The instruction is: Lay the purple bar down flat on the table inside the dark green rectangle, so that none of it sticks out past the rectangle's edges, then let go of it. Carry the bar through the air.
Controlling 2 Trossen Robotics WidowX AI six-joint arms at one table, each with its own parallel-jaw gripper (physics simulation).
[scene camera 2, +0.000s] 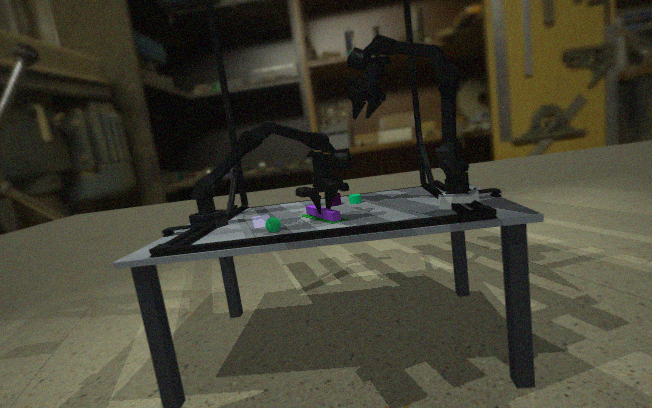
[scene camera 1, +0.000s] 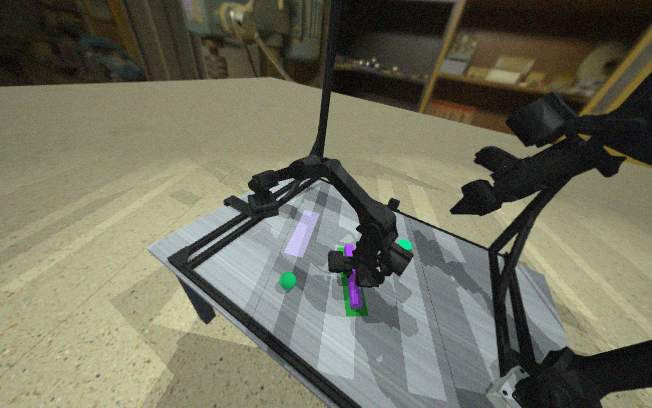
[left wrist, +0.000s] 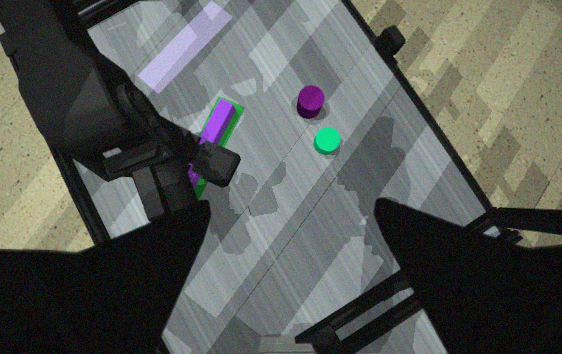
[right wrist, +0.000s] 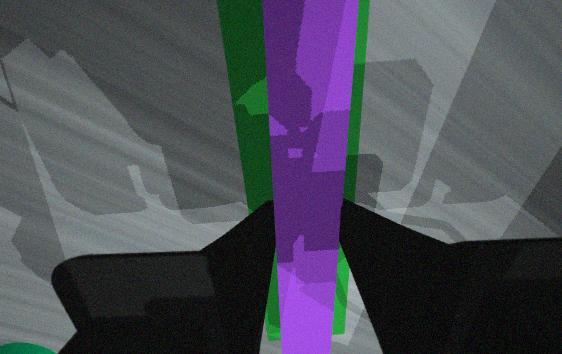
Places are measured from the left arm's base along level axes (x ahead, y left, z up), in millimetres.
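Pixels of known places: left gripper, fingertip midpoint: point(scene camera 2: 360, 118) point(scene camera 1: 462, 207) point(left wrist: 292, 206); right gripper, fingertip midpoint: point(scene camera 2: 324, 213) point(scene camera 1: 352, 277) point(left wrist: 201, 154) point(right wrist: 304, 207); left arm's base at its link origin: point(scene camera 2: 458, 191) point(scene camera 1: 534, 404); right arm's base at its link origin: point(scene camera 2: 207, 212) point(scene camera 1: 262, 199).
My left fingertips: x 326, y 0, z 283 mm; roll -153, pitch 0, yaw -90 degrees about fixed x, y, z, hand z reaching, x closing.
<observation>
For each thing: its top centre in the pictures, then the offset to it from my left fingertips. "pt": a spot on its surface instead.
- purple bar at its top centre: point(right wrist: 309, 258) point(left wrist: 201, 146) point(scene camera 1: 353, 269) point(scene camera 2: 321, 207) dx +109, dy +165, dz -294 mm
- pale lavender strip at a spot on its surface: point(left wrist: 185, 47) point(scene camera 2: 262, 220) point(scene camera 1: 304, 231) pt dx +353, dy +225, dz -329 mm
- green ball at its top centre: point(scene camera 1: 288, 275) point(scene camera 2: 271, 217) dx +165, dy +363, dz -280 mm
- teal-green cylinder at its top centre: point(left wrist: 328, 139) point(scene camera 1: 405, 244) point(scene camera 2: 354, 195) dx +122, dy -90, dz -297 mm
- dark purple cylinder at its top centre: point(left wrist: 311, 97) point(scene camera 2: 333, 194) dx +203, dy -56, dz -283 mm
The purple bar point(scene camera 1: 355, 298) point(scene camera 2: 322, 213) point(left wrist: 218, 120) point(right wrist: 310, 150) is level, at or just above the table over the dark green rectangle point(scene camera 1: 357, 313) point(left wrist: 239, 112) point(right wrist: 247, 150); any small gap is hard to tell. Their long sides run nearly parallel. In the right wrist view more green shows left of the bar than right, and the bar's near end overlaps the rectangle's near edge. My right gripper point(scene camera 2: 324, 208) point(right wrist: 304, 207) is shut on the bar, pointing down, and hides part of it in scene camera 1. My left gripper point(scene camera 1: 465, 185) point(scene camera 2: 361, 116) point(left wrist: 292, 206) is open and empty, high above the table.
A pale lavender strip point(scene camera 1: 302, 234) point(scene camera 2: 260, 221) point(left wrist: 185, 47) and a green ball point(scene camera 1: 287, 281) point(scene camera 2: 273, 225) lie left of the rectangle in scene camera 1. A teal-green cylinder point(scene camera 1: 405, 245) point(scene camera 2: 355, 198) point(left wrist: 327, 140) and a dark purple cylinder point(scene camera 2: 336, 199) point(left wrist: 310, 101) stand beyond the right gripper.
</observation>
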